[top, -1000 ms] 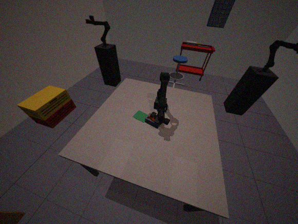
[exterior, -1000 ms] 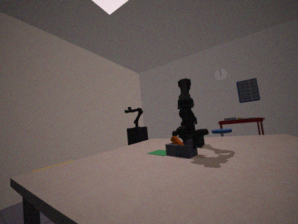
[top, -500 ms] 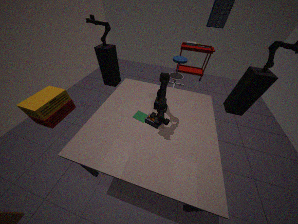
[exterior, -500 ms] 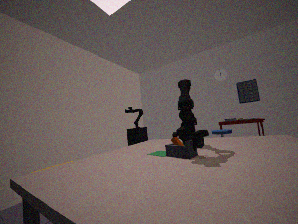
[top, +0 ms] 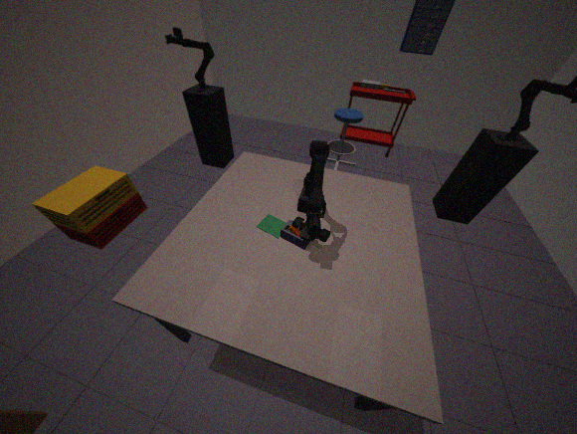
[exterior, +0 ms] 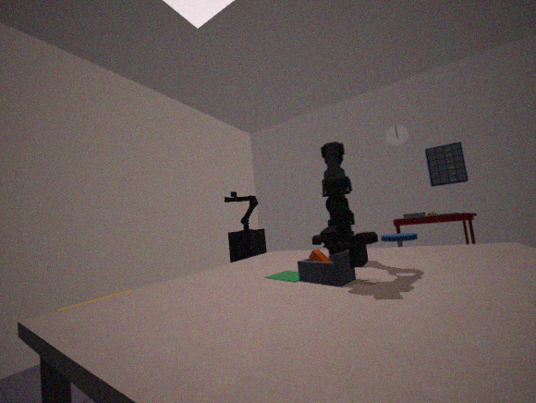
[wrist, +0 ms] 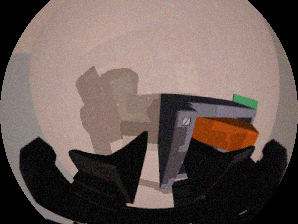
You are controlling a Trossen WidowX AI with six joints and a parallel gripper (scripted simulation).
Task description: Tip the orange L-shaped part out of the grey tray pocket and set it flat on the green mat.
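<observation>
Right now my gripper tip is 5 cm to the left of the orange L-shaped part and 2 cm past it. Also, from my gripper tip: green mat (22 cm to the right, 6 cm below, 6 cm behind).
</observation>
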